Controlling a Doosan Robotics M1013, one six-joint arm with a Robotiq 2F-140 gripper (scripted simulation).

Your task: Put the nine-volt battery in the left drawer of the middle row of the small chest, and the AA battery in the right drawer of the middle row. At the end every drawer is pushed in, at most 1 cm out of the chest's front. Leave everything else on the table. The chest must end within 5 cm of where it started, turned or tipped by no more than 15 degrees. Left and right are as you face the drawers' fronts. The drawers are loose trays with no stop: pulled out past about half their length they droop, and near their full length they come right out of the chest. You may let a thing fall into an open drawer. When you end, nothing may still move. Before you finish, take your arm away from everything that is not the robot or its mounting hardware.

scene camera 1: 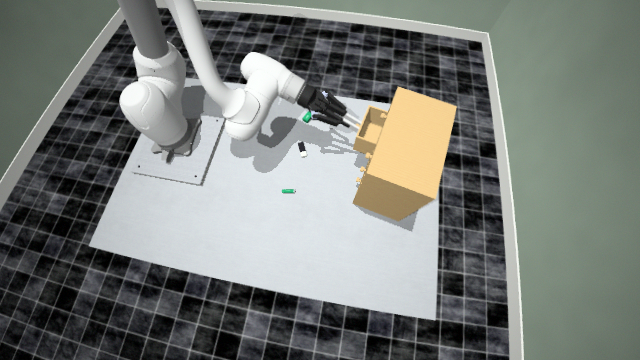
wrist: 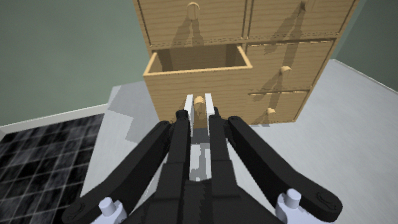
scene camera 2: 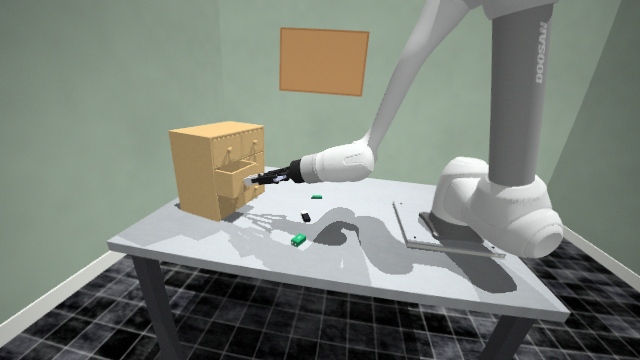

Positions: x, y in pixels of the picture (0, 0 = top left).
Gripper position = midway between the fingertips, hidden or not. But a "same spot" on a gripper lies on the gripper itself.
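Scene camera 1 shows the gripper (358, 127), and the gripper is visible in scene camera 2 and the wrist view too. On the gripper, (scene camera 2: 271, 177) and (wrist: 104, 180) are one and the same spot.
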